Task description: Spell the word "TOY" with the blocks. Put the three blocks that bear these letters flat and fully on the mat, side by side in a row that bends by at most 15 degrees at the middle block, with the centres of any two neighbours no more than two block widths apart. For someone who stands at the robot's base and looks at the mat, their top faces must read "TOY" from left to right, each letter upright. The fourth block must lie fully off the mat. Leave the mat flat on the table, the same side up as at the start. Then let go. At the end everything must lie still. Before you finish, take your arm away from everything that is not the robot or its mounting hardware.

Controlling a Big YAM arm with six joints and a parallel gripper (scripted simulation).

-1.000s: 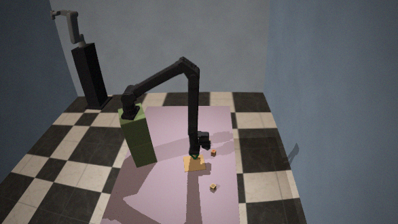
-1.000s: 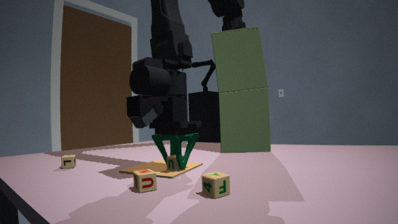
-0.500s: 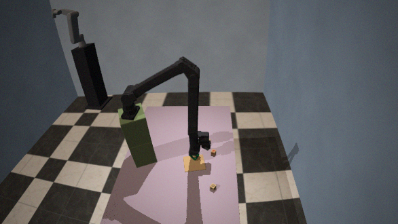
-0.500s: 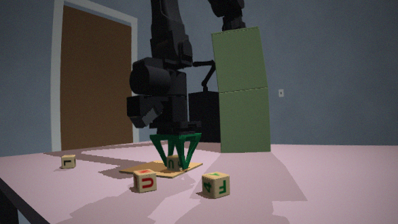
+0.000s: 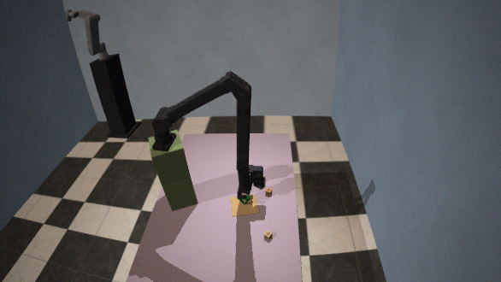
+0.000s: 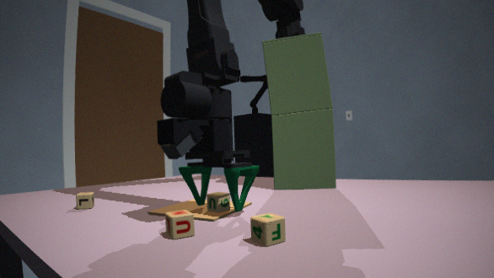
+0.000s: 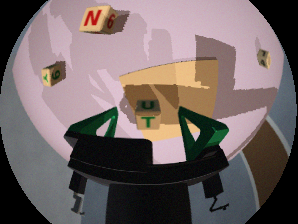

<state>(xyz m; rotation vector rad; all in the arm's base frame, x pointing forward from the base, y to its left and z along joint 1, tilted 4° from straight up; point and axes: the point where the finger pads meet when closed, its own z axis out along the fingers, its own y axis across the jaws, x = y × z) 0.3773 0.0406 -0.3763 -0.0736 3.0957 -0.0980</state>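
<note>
My hand is 50 mm to the left of the tan mat and 10 mm above it. Also, from my hand: letter block: 70 mm ahead, 160 mm to the left; then black-lettered block: 150 mm ahead, 240 mm to the right.
</note>
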